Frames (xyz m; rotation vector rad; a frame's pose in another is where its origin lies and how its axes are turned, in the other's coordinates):
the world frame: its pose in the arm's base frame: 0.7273 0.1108 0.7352 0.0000 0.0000 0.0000
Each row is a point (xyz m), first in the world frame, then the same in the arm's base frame.
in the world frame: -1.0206 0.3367 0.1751
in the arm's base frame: -0.2933 0.4475 0.9103
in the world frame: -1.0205 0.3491 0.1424
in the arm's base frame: -0.2932 0.4599 0.8776
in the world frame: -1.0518 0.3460 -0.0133
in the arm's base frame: -0.3245 0.4568 0.7219
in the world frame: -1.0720 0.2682 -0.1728
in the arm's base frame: -0.3447 0.3790 0.5624
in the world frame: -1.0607 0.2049 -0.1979
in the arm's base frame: -0.3334 0.3157 0.5373
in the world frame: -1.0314 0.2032 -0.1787
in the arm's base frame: -0.3041 0.3140 0.5565
